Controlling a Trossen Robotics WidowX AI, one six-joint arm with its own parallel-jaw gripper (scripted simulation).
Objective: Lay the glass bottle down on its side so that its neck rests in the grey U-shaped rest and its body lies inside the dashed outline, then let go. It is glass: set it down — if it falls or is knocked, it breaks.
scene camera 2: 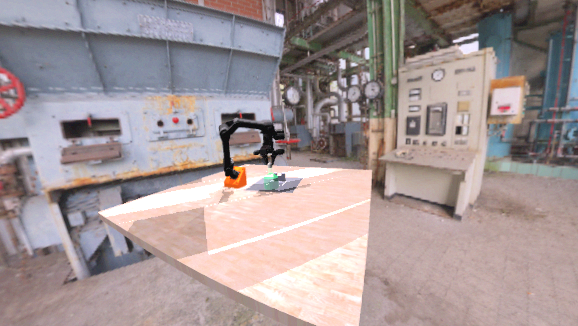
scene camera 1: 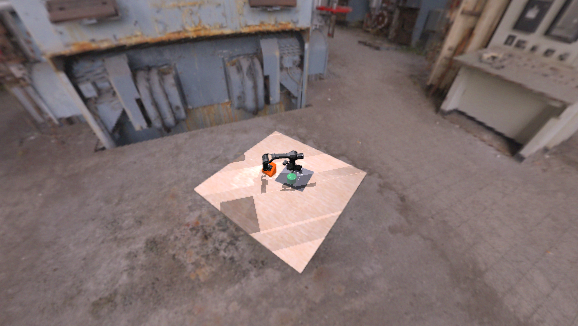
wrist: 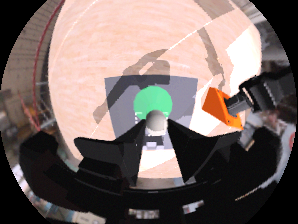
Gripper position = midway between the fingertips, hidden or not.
Note:
In view: my gripper [wrist: 156, 121] and a grey mat [wrist: 121, 91].

